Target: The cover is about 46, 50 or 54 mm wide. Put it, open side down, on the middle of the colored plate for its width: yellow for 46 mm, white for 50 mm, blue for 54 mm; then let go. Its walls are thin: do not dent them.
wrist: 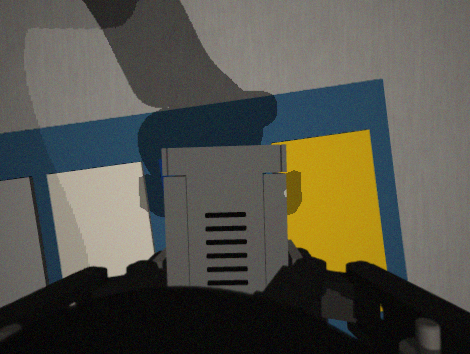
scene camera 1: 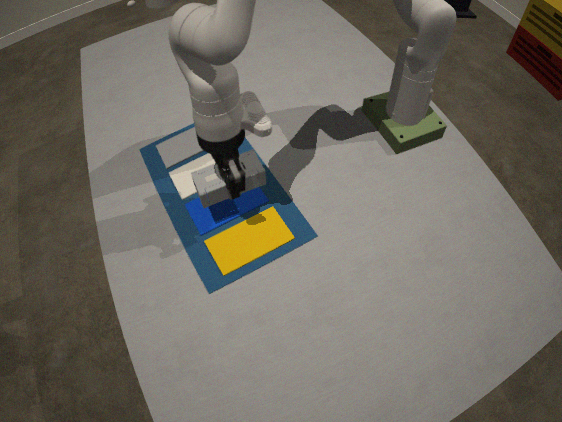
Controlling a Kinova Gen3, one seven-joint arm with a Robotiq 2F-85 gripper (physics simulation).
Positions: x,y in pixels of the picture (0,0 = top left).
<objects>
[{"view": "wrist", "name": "my gripper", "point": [231,258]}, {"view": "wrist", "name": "grey cover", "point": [226,227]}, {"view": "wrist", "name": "dark blue mat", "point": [359,106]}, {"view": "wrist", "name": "white plate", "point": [101,215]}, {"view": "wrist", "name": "yellow plate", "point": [332,205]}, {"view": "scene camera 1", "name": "my gripper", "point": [228,184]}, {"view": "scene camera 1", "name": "grey cover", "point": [208,178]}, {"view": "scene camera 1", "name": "white plate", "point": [181,177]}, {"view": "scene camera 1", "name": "blue plate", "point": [207,219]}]
</objects>
